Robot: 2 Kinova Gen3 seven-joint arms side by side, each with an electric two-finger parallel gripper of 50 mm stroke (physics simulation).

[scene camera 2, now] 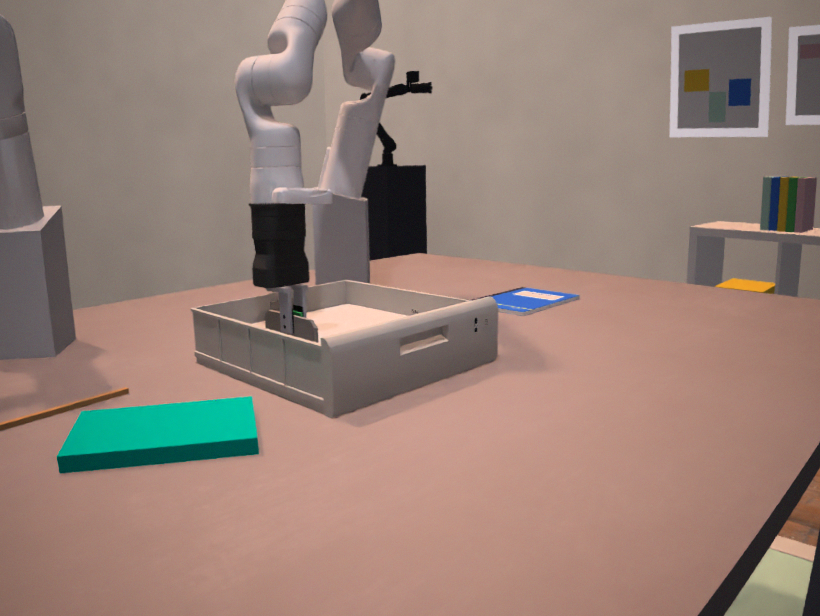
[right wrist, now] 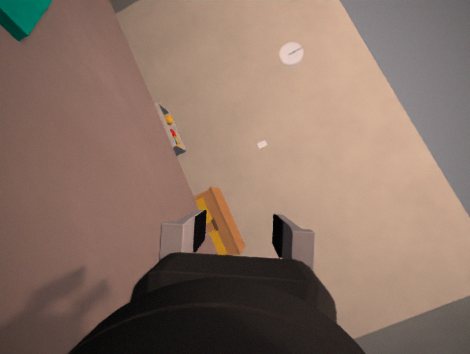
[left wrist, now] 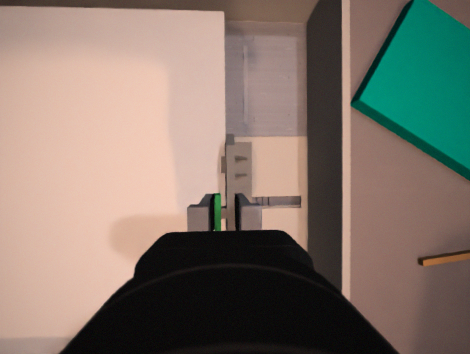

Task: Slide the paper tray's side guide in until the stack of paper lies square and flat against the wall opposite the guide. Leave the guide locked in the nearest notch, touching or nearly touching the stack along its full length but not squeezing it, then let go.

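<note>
The grey paper tray stands on the table with the white paper stack inside. The grey side guide stands along the stack's right edge in the left wrist view, touching or nearly touching it. The stack's edge looks straight; its far edge at the opposite wall is out of that view. My left gripper is shut on the guide, with the green latch tab by its left finger. My right gripper is open and empty, away from the tray.
A green block and an orange stick lie beside the tray. A blue booklet lies behind it. An orange box shows past the table edge in the right wrist view.
</note>
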